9 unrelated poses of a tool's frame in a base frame.
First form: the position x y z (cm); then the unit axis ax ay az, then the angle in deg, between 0 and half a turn.
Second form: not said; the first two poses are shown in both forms.
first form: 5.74, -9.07, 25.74, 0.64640, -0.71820, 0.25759, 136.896
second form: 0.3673, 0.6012, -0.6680, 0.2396, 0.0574, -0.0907, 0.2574
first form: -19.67, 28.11, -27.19, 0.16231, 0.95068, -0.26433, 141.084
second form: 0.3331, 0.1530, 0.8964, -0.2492, -0.1967, 0.2811, -0.2719
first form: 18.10, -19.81, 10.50, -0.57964, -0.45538, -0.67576, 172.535
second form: 0.0651, -0.5784, -0.4544, -0.6743, 0.1810, -0.1981, 0.1050
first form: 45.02, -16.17, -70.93, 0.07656, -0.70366, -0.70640, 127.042
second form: 0.4459, 0.0685, -0.6298, -0.6323, 0.4502, -0.1617, -0.7093
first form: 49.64, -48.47, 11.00, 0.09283, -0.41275, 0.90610, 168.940
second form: 0.0964, 0.0924, -0.4108, 0.9019, 0.4964, -0.4847, 0.1100
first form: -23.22, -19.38, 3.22, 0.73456, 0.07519, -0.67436, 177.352
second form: 0.0231, 0.7344, 0.0752, -0.6742, -0.2322, -0.1938, 0.0322
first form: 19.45, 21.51, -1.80, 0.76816, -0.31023, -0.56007, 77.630
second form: 0.7792, 0.4815, -0.1945, -0.3511, 0.1945, 0.2151, -0.0180
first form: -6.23, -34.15, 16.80, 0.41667, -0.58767, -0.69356, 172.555
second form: 0.0649, 0.4158, -0.5864, -0.6921, -0.0623, -0.3415, 0.1680
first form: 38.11, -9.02, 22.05, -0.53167, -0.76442, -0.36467, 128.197
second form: 0.4368, -0.4783, -0.6876, -0.3280, 0.3811, -0.0902, 0.2205
